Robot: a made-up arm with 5 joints.
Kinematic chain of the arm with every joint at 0, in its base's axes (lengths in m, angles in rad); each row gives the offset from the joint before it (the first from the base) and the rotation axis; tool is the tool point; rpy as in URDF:
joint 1: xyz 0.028 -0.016 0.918 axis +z
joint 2: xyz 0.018 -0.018 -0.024 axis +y
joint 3: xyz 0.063 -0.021 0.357 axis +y
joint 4: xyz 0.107 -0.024 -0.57 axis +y
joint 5: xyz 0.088 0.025 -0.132 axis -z
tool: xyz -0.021 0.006 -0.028 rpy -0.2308 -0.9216 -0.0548
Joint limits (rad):
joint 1: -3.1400..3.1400
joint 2: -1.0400..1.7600
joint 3: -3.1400..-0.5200
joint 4: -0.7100..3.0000
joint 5: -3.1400..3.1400
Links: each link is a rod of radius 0.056 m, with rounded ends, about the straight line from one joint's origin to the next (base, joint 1, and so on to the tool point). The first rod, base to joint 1, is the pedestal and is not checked.
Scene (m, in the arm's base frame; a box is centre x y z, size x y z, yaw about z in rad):
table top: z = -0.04
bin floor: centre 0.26 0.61 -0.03 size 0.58 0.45 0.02 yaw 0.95
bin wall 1: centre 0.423 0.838 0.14 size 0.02 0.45 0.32 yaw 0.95
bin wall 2: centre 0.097 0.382 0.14 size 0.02 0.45 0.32 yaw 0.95
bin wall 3: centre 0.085 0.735 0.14 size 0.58 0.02 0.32 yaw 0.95
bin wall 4: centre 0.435 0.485 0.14 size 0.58 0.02 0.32 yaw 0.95
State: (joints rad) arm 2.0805 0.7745 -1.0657 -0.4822 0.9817
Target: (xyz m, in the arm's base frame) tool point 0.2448 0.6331 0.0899
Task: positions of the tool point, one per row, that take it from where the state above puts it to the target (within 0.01 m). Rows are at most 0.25 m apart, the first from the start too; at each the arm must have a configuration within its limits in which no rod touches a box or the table.
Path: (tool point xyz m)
1: -0.1291 0.6962 0.5073
2: 0.0652 0.6907 0.4834
3: 0.2448 0.6331 0.4610
4: 0.2540 0.6631 0.3741
5: 0.2573 0.6738 0.2799
6: 0.2542 0.6638 0.1835
7: 0.2448 0.6331 0.0899

